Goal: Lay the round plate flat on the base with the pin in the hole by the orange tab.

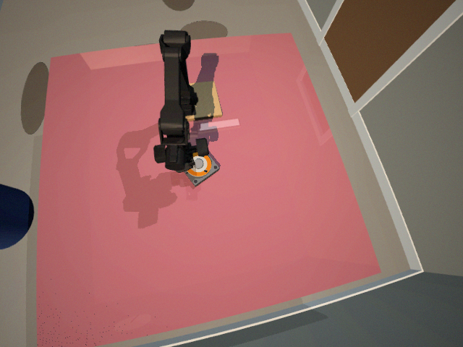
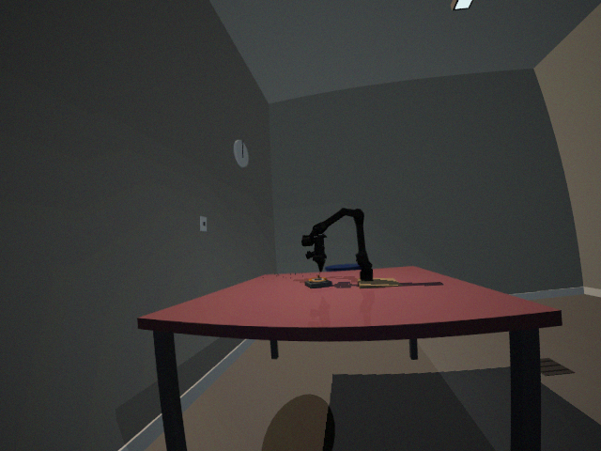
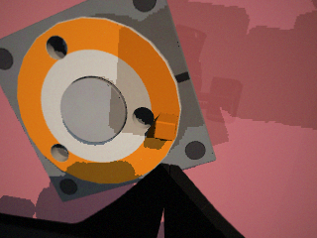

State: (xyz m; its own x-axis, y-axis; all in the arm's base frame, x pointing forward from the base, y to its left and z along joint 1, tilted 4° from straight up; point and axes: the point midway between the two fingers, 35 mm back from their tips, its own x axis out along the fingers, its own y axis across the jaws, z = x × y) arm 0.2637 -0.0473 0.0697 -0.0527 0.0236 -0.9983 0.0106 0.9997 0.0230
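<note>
Right now the square grey base is 1 cm ahead of my gripper tip, 5 cm to the left of it and 5 cm below it.
</note>
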